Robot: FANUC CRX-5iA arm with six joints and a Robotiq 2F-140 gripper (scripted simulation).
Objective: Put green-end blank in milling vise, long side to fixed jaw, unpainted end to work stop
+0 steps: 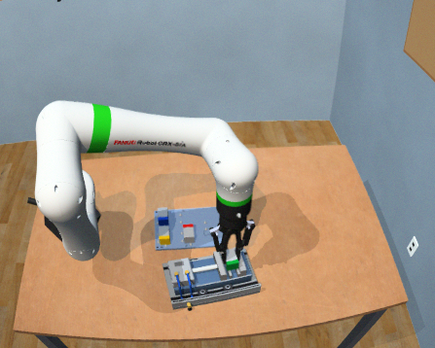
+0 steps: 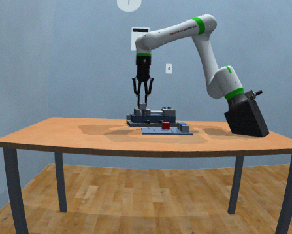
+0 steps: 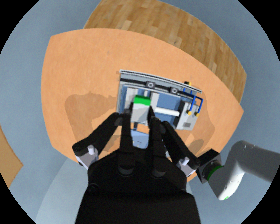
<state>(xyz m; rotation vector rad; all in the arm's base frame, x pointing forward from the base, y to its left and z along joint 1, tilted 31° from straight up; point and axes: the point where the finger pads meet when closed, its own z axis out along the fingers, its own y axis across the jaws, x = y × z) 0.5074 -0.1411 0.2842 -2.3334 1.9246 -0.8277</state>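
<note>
My hand is 30 mm above the green-ended blank. Round my hand: hosed end block: 160 mm behind, 10 mm to the right, 70 mm below; grey jaw block: 30 mm behind, 70 mm below; fixed jaw: 30 mm ahead, 10 mm to the left, 70 mm below.
</note>
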